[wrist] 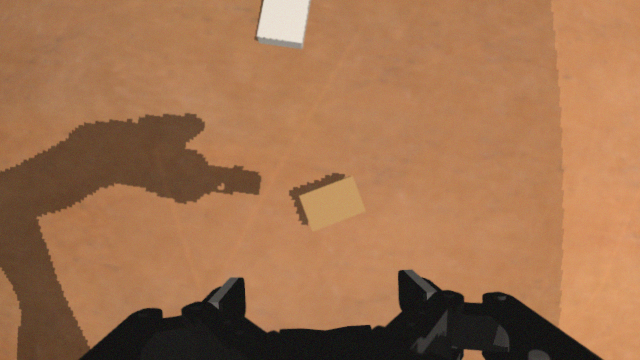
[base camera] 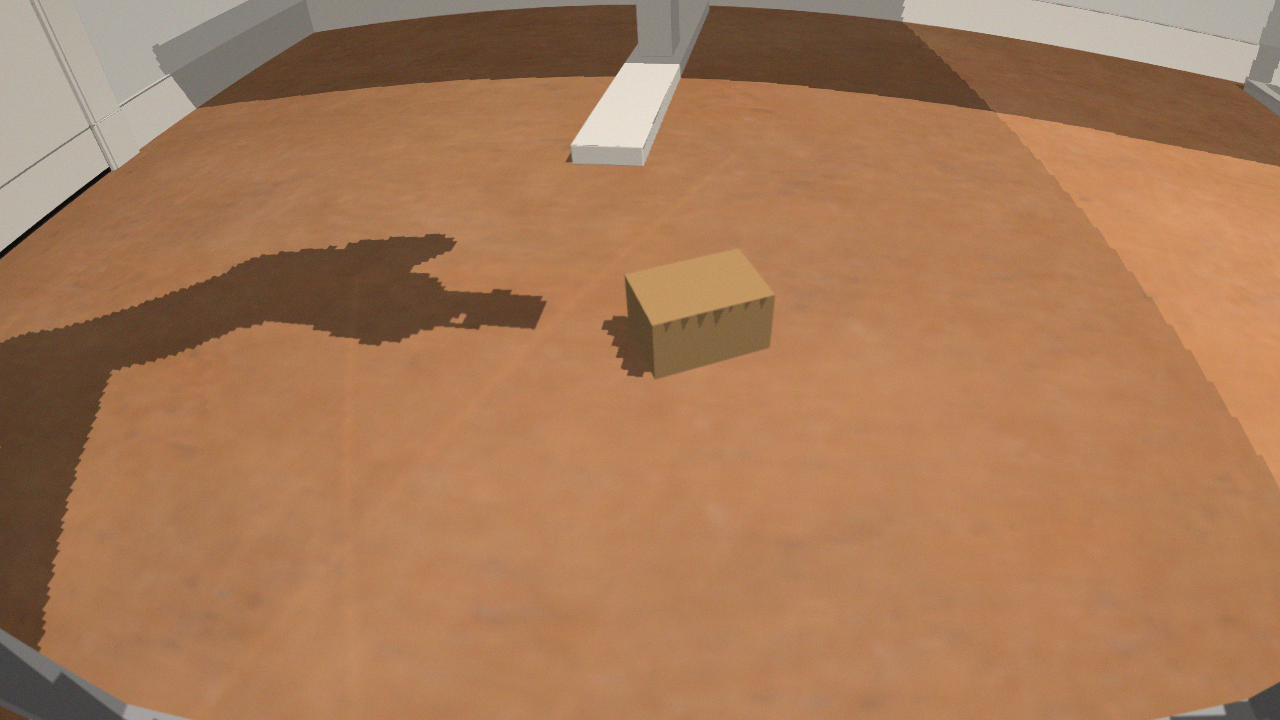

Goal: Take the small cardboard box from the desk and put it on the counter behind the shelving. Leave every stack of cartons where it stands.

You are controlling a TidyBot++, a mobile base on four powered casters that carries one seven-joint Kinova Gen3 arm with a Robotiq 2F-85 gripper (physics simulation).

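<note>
The small cardboard box lies on the brown floor, its top face up and turned at a slight angle. It is near the middle in the base camera view and just above centre between the fingers in the wrist view. My gripper is open and empty, pointing down from well above the floor, with its fingers apart at the bottom of the wrist view. The gripper does not show in the base camera view. The counter, the shelving and the carton stacks do not show in either view.
A white foot bar with a grey upright post lies beyond the box. The arm's shadow falls on the floor left of the box. Pale panels stand at the far left, and a white skirting runs along the back.
</note>
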